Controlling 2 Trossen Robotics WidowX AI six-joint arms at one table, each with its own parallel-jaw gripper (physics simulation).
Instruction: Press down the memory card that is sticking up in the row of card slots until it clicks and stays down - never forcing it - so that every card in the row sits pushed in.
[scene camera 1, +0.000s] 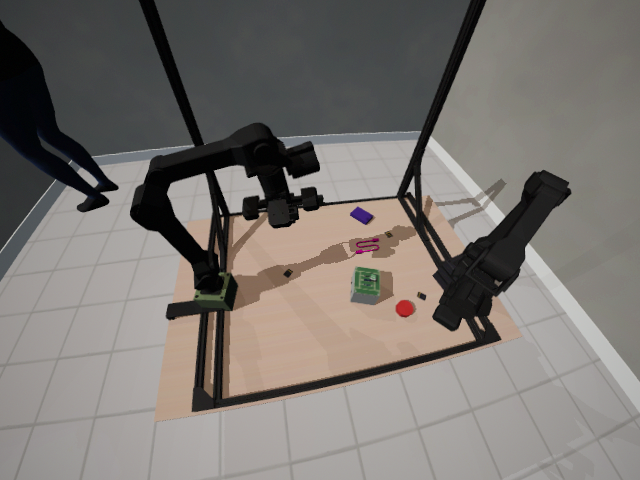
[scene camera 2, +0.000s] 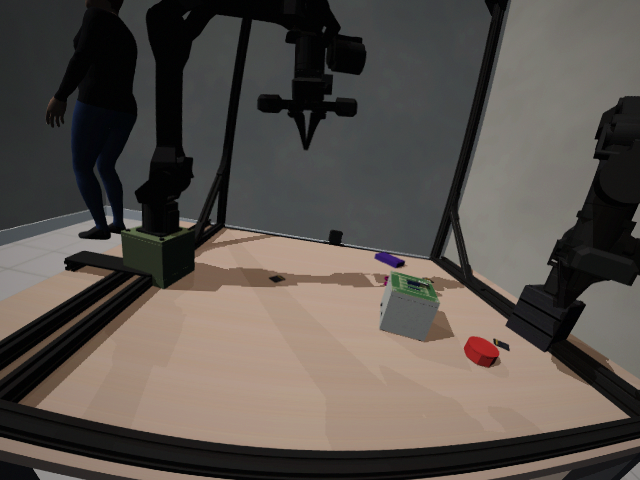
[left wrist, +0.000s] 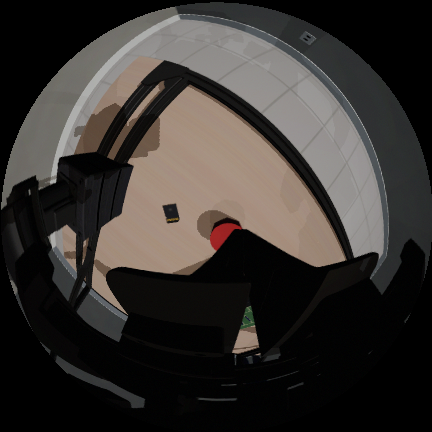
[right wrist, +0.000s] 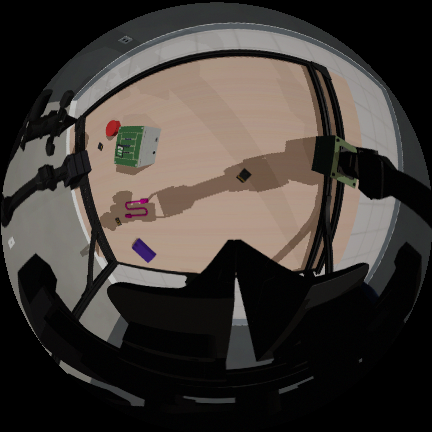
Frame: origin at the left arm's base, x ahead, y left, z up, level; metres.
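Seen in the pictures: left gripper, fingertip midpoint: (scene camera 1: 440, 307) (scene camera 2: 561, 307) (left wrist: 239, 235) (right wrist: 76, 120); right gripper, fingertip midpoint: (scene camera 2: 305, 150) (right wrist: 233, 245); left arm's base, link origin: (scene camera 1: 465, 266) (scene camera 2: 555, 294) (left wrist: 66, 198) (right wrist: 64, 171); right arm's base, link origin: (scene camera 1: 212, 285) (scene camera 2: 159, 230) (right wrist: 347, 162).
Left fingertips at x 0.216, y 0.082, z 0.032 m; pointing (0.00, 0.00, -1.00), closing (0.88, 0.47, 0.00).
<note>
Pixels of each thing's top centre, then the offset from my left fingertips to it.
- red disc, top centre: (left wrist: 227, 239) (scene camera 2: 483, 346) (right wrist: 110, 127) (scene camera 1: 405, 307) dx +0.034, dy -0.065, dz -0.121 m
- loose black card, top centre: (left wrist: 170, 213) (scene camera 2: 501, 344) (scene camera 1: 421, 296) dx -0.066, dy -0.080, dz -0.144 m
- purple block, top centre: (scene camera 2: 390, 257) (right wrist: 142, 251) (scene camera 1: 361, 214) dx -0.057, dy -0.520, dz -0.129 m
- magenta cable, top centre: (right wrist: 134, 208) (scene camera 1: 367, 245) dx +0.007, dy -0.360, dz -0.138 m
- small chip, top centre: (scene camera 1: 388, 234) dx -0.118, dy -0.379, dz -0.145 m
A grey box with a green circuit board on top (scene camera 1: 366, 284) (scene camera 2: 409, 305) (right wrist: 135, 146) stands right of the table's middle; a sliver of it shows in the left wrist view (left wrist: 248, 318). Dark card slots (scene camera 2: 416, 284) line the board, and I cannot tell which card stands up. My right gripper (scene camera 1: 282, 220) (scene camera 2: 306, 143) (right wrist: 233, 245) is shut and empty. It hangs high over the back of the table, far from the box. My left gripper (scene camera 1: 444, 320) (left wrist: 239, 235) is shut and empty, low at the table's right edge, beside a red disc (scene camera 1: 405, 308) (scene camera 2: 481, 350) (left wrist: 219, 238) (right wrist: 112, 127).
One loose black card (scene camera 1: 421, 295) (scene camera 2: 501, 344) (left wrist: 171, 212) lies by the disc and another (scene camera 1: 288, 273) (scene camera 2: 276, 278) (right wrist: 243, 174) at mid-left. A purple block (scene camera 1: 361, 215) (scene camera 2: 390, 259) (right wrist: 144, 250), a magenta cable (scene camera 1: 367, 245) (right wrist: 136, 209) and a small chip (scene camera 1: 389, 234) lie at the back. A person (scene camera 2: 104, 143) stands left.
</note>
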